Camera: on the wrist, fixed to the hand. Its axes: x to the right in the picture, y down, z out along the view.
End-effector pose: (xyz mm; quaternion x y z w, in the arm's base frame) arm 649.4 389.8 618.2 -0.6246 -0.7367 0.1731 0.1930
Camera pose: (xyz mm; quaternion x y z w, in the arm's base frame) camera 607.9 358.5 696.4 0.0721 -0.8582 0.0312 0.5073
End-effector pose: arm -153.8 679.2 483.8 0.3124 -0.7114 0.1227 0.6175
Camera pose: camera -68.5 649.6 458.1 0.7980 -0.1476 -0.1285 0.5699
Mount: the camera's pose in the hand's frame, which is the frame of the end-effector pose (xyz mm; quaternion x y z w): -19.5 -79.2 -46.5 0.2052 0.1762 -0.6709 0.6905
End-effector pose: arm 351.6 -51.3 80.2 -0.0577 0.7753 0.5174 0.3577
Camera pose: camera 379.4 -132.3 41.6 -0.5777 0.6658 -0.0520 0.4693
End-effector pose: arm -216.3 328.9 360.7 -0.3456 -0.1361 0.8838 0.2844
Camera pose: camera -140.2 382.8 372.1 -0.2447 -0.0944 0.3865 0.8842
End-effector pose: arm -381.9 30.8 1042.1 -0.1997 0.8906 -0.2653 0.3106
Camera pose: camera -383.3 -4.6 1129.1 0.6249 -0.4813 0.6095 0.0795
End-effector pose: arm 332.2 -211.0 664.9 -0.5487 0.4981 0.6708 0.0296
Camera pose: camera 419.2 -193.9 634.0 -0.8251 0.1187 0.2444 0.4953
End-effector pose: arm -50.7 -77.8 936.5 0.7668 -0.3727 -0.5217 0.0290
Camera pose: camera 26.9 -25.0 938.5 -0.8774 -0.1552 0.1681 0.4217
